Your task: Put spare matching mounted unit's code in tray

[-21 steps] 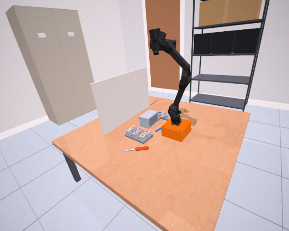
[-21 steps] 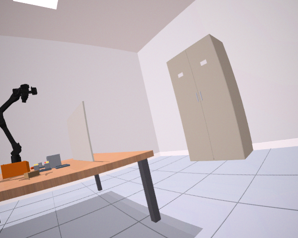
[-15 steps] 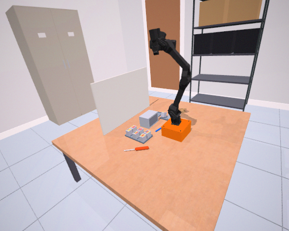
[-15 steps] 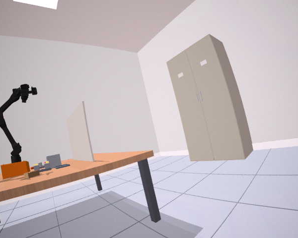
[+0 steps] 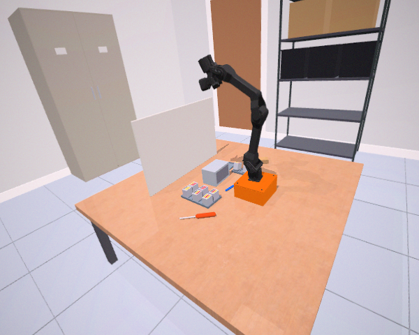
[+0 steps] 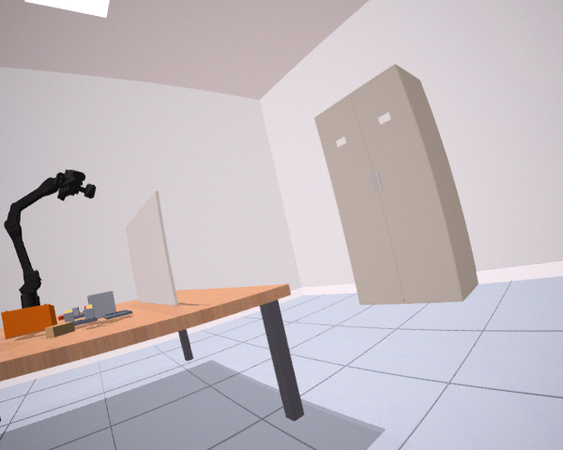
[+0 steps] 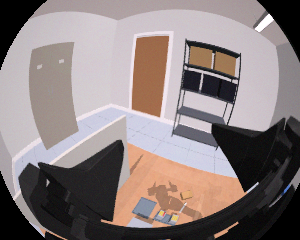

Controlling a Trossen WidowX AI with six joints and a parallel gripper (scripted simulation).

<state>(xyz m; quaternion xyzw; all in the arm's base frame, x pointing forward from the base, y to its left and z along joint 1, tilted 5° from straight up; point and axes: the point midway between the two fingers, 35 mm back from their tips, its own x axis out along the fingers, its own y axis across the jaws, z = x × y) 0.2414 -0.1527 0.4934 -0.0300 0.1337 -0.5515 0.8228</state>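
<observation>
Now: the grey spare 54 cm below my gripper tip, 34 cm to the left of it and 1 cm behind it. Round my gripper tip: grey mounted unit 53 cm below, 11 cm to the left, 1 cm ahead; flat dark tray 58 cm below, 8 cm to the right, 4 cm ahead; upright grey panel 36 cm below, 25 cm ahead, 8 cm to the left.
</observation>
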